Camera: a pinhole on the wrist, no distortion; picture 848 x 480 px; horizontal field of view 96.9 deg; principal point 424.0 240.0 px. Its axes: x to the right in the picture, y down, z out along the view. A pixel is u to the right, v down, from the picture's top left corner.
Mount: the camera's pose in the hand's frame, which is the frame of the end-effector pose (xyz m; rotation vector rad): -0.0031 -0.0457 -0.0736 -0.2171 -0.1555 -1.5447
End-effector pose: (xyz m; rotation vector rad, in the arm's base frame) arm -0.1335 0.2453 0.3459 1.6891 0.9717 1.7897
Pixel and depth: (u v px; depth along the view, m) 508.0 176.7 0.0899
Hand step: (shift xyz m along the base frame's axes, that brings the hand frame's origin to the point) 0.0152 0.0198 -0.0437
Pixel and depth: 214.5 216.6 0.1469
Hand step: 0.0586 -0.0412 0.0462
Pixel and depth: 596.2 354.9 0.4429
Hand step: 0.3596 0.2673 -0.0156
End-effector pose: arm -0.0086 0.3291 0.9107 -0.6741 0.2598 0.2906
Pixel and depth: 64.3 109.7 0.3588
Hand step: -0.2131 0.3825 -0.0226
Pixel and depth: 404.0 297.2 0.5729
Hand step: 0.1220 0.4120 0.2519
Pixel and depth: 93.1 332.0 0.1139
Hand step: -0.0008 0.0714 -0.0447
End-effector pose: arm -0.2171 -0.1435 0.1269 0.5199 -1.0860 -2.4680
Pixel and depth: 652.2 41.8 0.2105
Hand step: -0.0157 0.2274 0.0303
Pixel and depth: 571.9 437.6 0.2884
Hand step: -0.2642 0.1128 0.0498
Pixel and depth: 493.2 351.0 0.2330
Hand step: -0.1473 0.0804 0.0638
